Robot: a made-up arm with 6 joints.
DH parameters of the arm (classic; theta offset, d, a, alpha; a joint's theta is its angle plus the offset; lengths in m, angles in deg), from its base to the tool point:
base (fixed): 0 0.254 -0.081 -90
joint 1: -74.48 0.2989 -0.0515 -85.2
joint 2: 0 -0.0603 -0.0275 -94.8
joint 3: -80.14 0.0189 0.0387 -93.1
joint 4: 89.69 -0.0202 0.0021 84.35
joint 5: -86.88 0.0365 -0.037 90
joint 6: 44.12 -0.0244 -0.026 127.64
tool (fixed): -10.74 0.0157 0 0
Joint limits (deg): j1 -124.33..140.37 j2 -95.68..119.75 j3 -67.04..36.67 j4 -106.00..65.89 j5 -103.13..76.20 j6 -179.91..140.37
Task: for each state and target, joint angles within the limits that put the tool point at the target. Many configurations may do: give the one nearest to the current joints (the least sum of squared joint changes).
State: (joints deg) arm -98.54 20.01 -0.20 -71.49 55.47 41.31
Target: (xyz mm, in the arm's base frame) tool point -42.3 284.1 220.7
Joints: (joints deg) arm -77.67 14.88 2.53 -44.91 26.66 37.68
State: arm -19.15 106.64 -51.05 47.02 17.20 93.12
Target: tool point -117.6 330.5 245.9
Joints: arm -13.26 117.97 -50.61 48.15 14.32 96.73
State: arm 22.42 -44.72 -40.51 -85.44 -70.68 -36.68
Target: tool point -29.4 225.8 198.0
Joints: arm -13.42 -52.70 -19.43 -82.67 -64.80 -46.65
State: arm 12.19 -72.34 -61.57 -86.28 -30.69 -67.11
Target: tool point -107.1 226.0 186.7
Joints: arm 36.23 -57.07 -55.17 -72.35 -18.10 -55.74
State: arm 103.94 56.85 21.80 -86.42 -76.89 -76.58
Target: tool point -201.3 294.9 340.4
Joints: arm 126.68 64.49 8.64 -99.13 -86.31 -79.83
